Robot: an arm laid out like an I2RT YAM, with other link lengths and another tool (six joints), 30 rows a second.
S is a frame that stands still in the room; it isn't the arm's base.
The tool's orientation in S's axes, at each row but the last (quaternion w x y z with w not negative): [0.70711, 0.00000, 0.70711, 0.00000]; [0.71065, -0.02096, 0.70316, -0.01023]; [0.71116, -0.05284, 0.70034, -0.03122]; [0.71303, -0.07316, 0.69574, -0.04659]
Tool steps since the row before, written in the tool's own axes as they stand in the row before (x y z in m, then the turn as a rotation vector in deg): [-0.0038, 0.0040, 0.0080, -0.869, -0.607, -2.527]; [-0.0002, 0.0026, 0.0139, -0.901, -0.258, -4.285]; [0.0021, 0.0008, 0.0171, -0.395, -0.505, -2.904]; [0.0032, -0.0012, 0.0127, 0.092, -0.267, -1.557]
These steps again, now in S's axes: [0.0080, 0.0040, 0.0038, -2.527, -0.607, 0.869]; [0.0139, 0.0028, 0.0002, -4.290, -0.284, 0.868]; [0.0171, 0.0011, -0.0019, -2.894, -0.546, 0.413]; [0.0128, -0.0012, -0.0027, -1.543, -0.340, -0.078]
